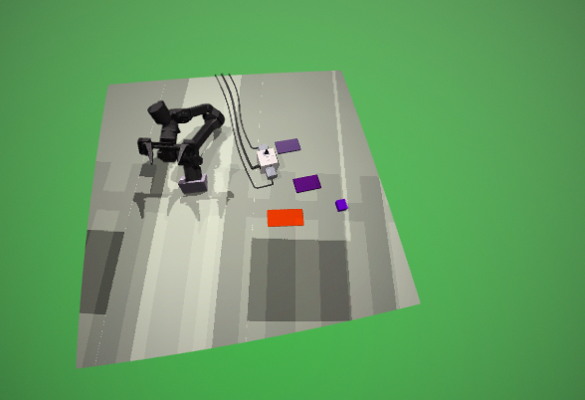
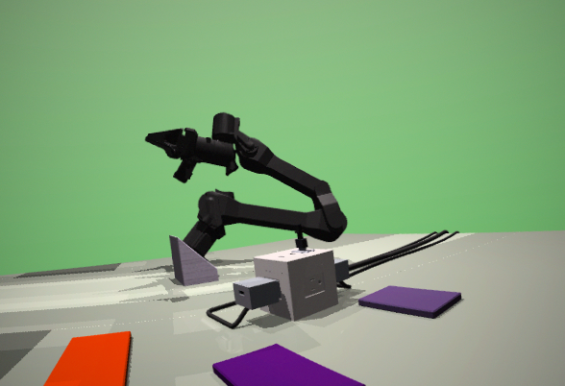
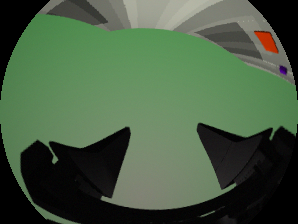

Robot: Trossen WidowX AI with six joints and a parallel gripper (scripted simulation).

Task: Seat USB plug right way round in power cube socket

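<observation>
My gripper tip is now 380 mm short of the USB plug, 230 mm above it and 110 mm to the right of it. From my gripper tip the other things lie so: orange slab 390 mm ahead, 320 mm below, 170 mm to the right; USB socket 380 mm ahead, 250 mm below, 110 mm to the left; purple block 650 mm ahead, 310 mm below, 180 mm to the right.
</observation>
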